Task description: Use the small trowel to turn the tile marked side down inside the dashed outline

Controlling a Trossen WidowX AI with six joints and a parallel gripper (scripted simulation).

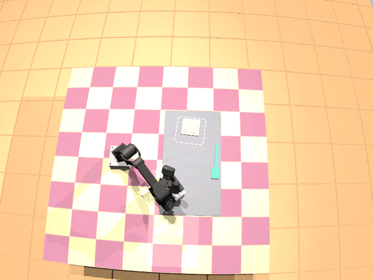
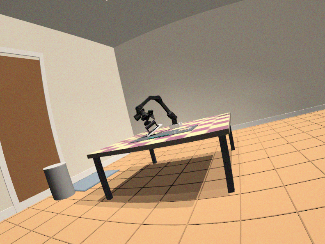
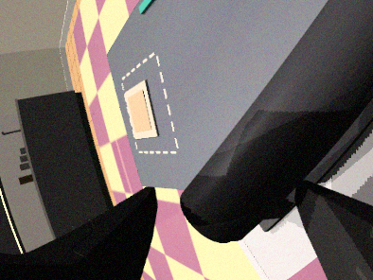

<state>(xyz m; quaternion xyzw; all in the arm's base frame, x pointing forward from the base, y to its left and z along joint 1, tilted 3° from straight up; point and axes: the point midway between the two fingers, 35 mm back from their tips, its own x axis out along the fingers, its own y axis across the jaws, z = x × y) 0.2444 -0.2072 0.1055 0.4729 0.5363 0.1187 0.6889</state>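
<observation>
Right now my gripper tip is 4 cm above the trowel and 1 cm to the left of it. The rest, counted from my gripper tip: square tile: 31 cm to the left, 16 cm ahead, 13 cm below; grey mat: 15 cm below, 13 cm ahead, 10 cm to the left; teal long-handled tool: 26 cm ahead, 13 cm below, 5 cm to the left.
</observation>
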